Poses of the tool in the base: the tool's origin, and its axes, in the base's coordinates. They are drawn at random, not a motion.
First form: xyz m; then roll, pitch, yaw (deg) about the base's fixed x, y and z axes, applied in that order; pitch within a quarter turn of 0, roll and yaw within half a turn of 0.
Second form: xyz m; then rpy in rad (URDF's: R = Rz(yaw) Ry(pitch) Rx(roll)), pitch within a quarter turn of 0, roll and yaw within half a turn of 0. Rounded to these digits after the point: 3 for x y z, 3 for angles.
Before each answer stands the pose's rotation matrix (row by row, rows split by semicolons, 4 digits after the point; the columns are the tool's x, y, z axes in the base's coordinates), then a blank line. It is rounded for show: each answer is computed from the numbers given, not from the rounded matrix.
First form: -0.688 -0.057 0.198 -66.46 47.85 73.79
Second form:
0.1873 -0.5733 -0.7977; 0.6444 -0.5412 0.5403; -0.7414 -0.6152 0.2680

-0.688 -0.057 0.198 -1.160 0.835 1.288
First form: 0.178 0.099 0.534 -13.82 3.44 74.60
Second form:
0.2651 -0.9400 -0.2148; 0.9624 0.2441 0.1196; -0.0600 -0.2384 0.9693

0.178 0.099 0.534 -0.241 0.060 1.302
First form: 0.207 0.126 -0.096 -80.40 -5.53 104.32
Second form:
-0.2462 -0.1851 -0.9514; 0.9644 0.0508 -0.2594; 0.0964 -0.9814 0.1660

0.207 0.126 -0.096 -1.403 -0.097 1.821
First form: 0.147 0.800 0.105 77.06 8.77 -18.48
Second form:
0.9373 0.2119 -0.2765; -0.3133 0.1653 -0.9352; -0.1525 0.9632 0.2213

0.147 0.800 0.105 1.345 0.153 -0.323
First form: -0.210 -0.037 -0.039 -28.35 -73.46 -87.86
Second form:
0.0106 0.8964 0.4430; -0.2845 -0.4220 0.8608; 0.9586 -0.1352 0.2505

-0.210 -0.037 -0.039 -0.495 -1.282 -1.533
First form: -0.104 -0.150 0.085 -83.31 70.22 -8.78
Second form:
0.3344 -0.9059 0.2599; -0.0517 0.2578 0.9648; -0.9410 -0.3361 0.0394

-0.104 -0.150 0.085 -1.454 1.226 -0.153
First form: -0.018 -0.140 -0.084 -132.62 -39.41 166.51
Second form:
-0.7513 -0.2963 -0.5897; 0.1802 0.7674 -0.6153; 0.6349 -0.5685 -0.5232

-0.018 -0.140 -0.084 -2.315 -0.688 2.906
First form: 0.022 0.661 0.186 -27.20 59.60 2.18
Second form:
0.5057 -0.4278 0.7492; 0.0192 0.8738 0.4859; -0.8625 -0.2313 0.4501

0.022 0.661 0.186 -0.475 1.040 0.038
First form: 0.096 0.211 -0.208 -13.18 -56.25 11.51
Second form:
0.5444 -0.0085 -0.8388; 0.1109 0.9919 0.0619; 0.8315 -0.1267 0.5409

0.096 0.211 -0.208 -0.230 -0.982 0.201
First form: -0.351 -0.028 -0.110 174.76 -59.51 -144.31
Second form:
-0.4121 -0.5170 -0.7502; -0.2960 0.8547 -0.4264; 0.8617 0.0463 -0.5053

-0.351 -0.028 -0.110 3.050 -1.039 -2.519
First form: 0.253 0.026 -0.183 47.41 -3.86 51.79
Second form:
0.6171 -0.5624 0.5503; 0.7840 0.3797 -0.4912; 0.0673 0.7345 0.6752

0.253 0.026 -0.183 0.827 -0.067 0.904
